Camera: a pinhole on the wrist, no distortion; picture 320 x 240 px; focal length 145.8 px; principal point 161.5 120.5 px. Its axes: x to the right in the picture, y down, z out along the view. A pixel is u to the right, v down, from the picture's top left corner.
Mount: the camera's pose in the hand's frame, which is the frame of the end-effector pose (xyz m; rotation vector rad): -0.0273 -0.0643 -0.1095 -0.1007 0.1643 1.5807
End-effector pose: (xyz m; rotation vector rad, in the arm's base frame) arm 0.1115 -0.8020 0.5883 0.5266 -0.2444 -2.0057
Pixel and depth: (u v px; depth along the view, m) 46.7 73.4 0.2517
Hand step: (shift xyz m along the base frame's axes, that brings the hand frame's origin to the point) -0.2761 0.0349 0.0474
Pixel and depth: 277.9 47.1 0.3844
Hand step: 0.0736 -0.3096 0.2579
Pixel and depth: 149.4 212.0 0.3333
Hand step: -0.0486 0.2019 0.2486
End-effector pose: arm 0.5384 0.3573 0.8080 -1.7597 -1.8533 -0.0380
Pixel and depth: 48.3 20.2 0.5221
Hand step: -0.5060 0.4602 -0.0963
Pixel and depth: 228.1 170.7 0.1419
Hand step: 0.0104 -0.0535 -0.0562
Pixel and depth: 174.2 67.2 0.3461
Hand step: -0.0575 0.1934 -0.1461
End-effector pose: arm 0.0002 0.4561 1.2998 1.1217 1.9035 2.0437
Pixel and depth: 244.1 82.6 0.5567
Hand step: 0.2576 0.3145 0.3372
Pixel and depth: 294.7 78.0 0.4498
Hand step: 0.2295 0.1915 0.4067
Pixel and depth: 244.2 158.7 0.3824
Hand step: 0.3019 0.0831 0.1261
